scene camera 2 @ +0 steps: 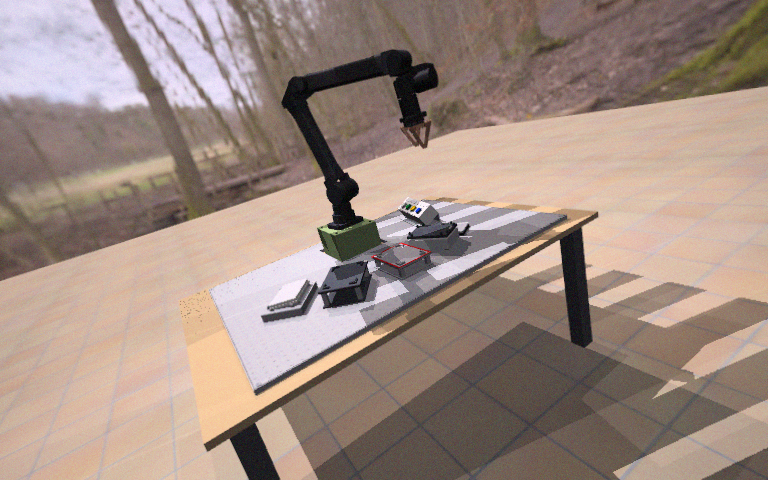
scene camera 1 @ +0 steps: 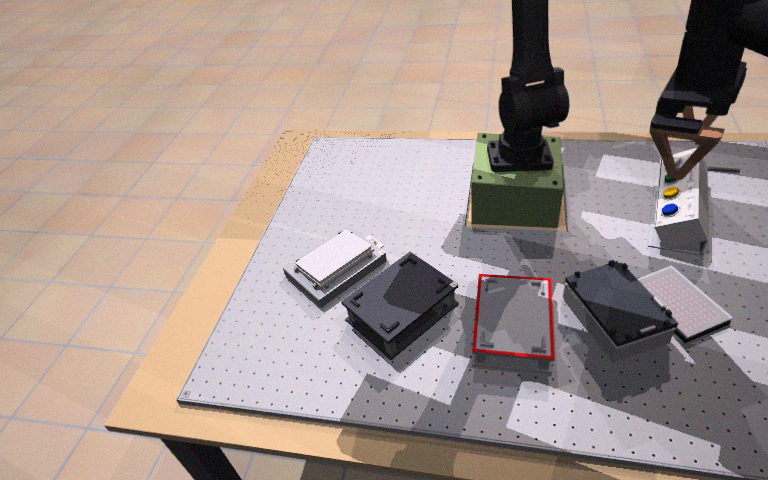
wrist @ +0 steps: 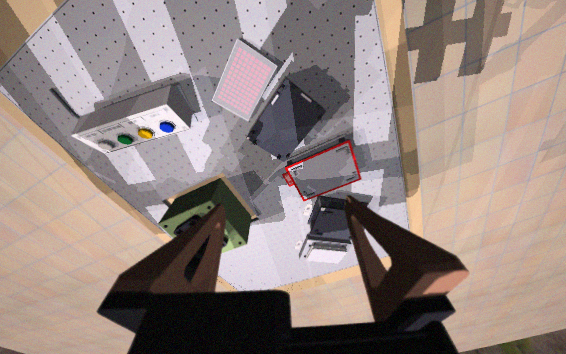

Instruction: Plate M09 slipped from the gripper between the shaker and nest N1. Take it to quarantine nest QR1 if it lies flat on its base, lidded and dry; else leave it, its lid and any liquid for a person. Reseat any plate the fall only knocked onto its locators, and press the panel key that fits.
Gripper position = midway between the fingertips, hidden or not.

Note:
The gripper (scene camera 1: 685, 156) is open, with nothing in its grasp. Also in view: a dark station (scene camera 1: 625, 319) and a button box (scene camera 1: 679, 218).
The gripper shows as well in scene camera 2 (scene camera 2: 421, 147) and in the wrist view (wrist: 284, 205). The dark station also shows in scene camera 2 (scene camera 2: 442, 236) and in the wrist view (wrist: 290, 114). The button box also shows in scene camera 2 (scene camera 2: 416, 212).

